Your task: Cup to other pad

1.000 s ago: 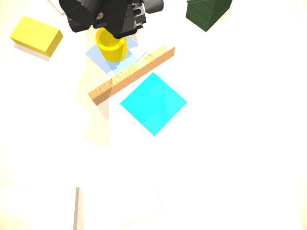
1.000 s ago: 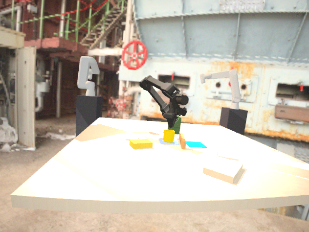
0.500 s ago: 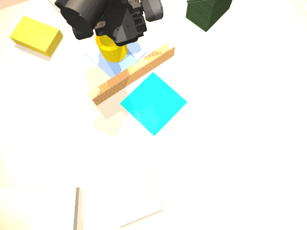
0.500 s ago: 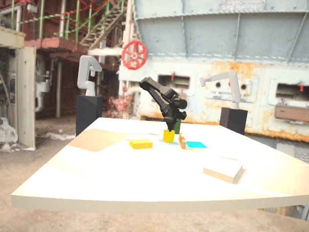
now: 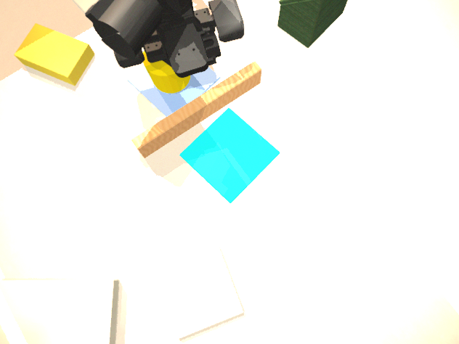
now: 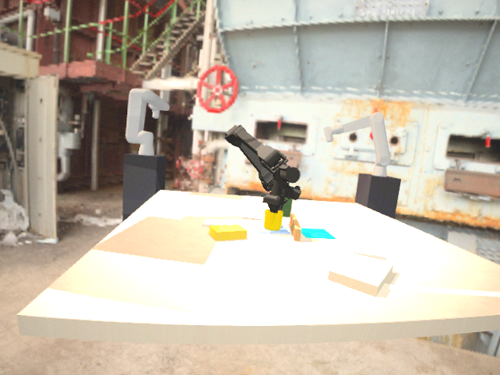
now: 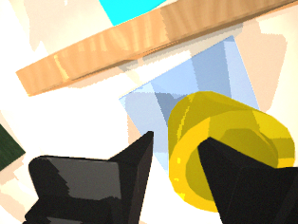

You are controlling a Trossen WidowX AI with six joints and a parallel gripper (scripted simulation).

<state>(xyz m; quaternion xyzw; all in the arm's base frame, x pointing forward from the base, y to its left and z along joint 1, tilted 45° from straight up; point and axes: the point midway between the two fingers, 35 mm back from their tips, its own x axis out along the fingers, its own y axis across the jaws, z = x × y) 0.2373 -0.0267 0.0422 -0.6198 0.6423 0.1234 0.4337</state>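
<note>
Now: gripper tip 20 mm short of the yellow cup and 10 mm to the left of it. From my gripper tip the other things lie so: pale blue pad (20 mm ahead, 10 mm to the right, 50 mm below); wooden bar (30 mm ahead, 70 mm to the left, 30 mm below); cyan pad (40 mm ahead, 160 mm to the left, 50 mm below).
</note>
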